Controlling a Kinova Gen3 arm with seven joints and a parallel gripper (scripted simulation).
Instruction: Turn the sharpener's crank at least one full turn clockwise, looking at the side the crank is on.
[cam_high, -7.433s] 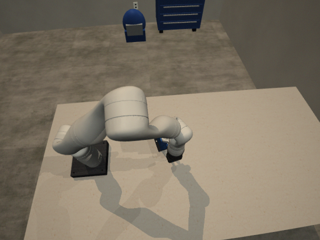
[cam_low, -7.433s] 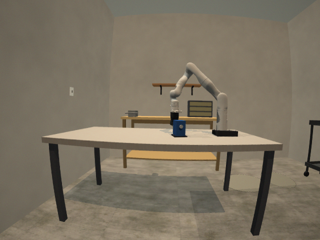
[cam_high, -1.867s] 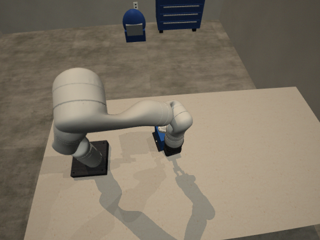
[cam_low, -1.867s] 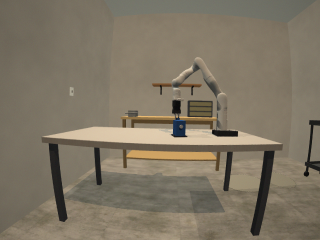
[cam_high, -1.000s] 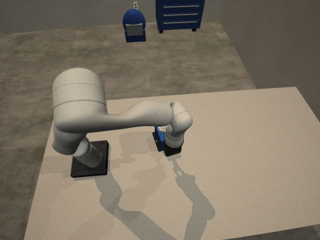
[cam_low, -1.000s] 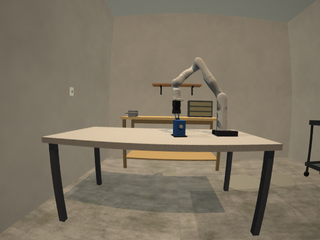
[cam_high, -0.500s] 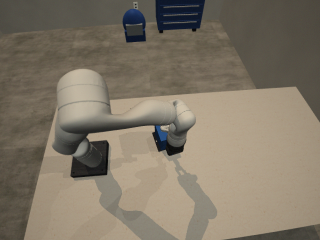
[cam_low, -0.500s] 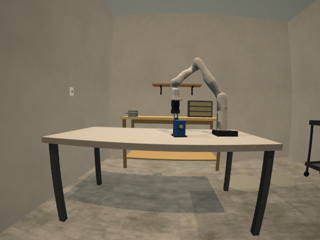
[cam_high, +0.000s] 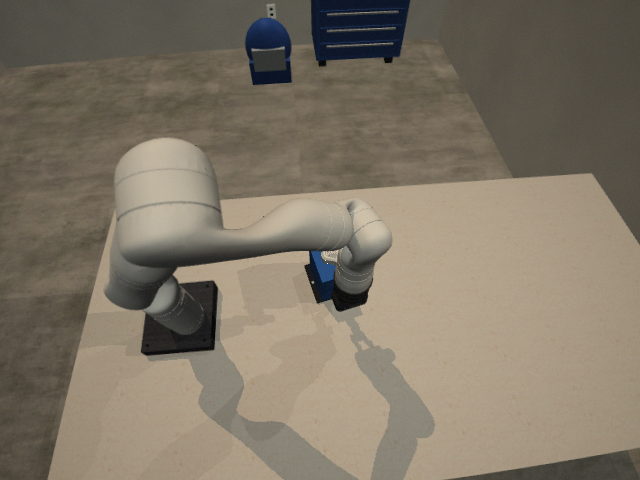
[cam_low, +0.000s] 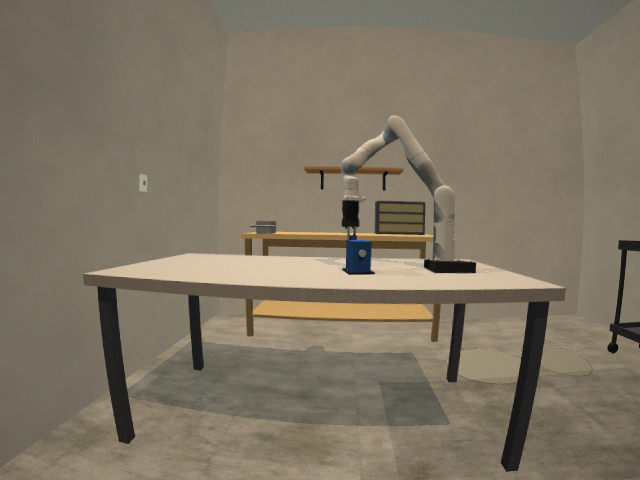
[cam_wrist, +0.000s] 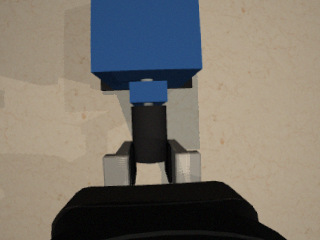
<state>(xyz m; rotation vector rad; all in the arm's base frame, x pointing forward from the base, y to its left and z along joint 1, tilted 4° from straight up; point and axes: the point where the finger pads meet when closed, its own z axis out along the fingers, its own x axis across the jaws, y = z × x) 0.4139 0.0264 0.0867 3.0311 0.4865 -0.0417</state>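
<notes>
My hand is 20 mm to the right of the black handle and 10 mm past it.
</notes>
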